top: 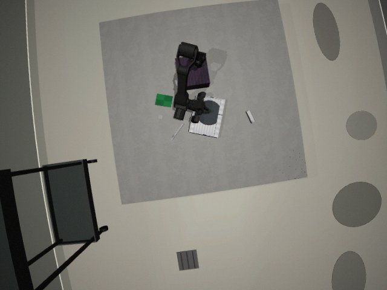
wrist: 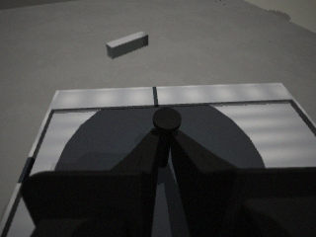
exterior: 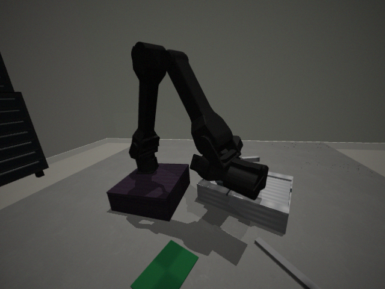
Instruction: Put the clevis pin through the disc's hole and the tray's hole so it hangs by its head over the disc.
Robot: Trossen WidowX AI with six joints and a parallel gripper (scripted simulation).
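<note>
The steel clevis pin lies 1 cm below my gripper tip. The rest, counted from my gripper tip: dark aluminium disc 3 cm below; then green flat patch 17 cm behind, 27 cm to the right, 9 cm below; then rimmed steel tray 1 cm ahead, 2 cm to the right, 4 cm below.
</note>
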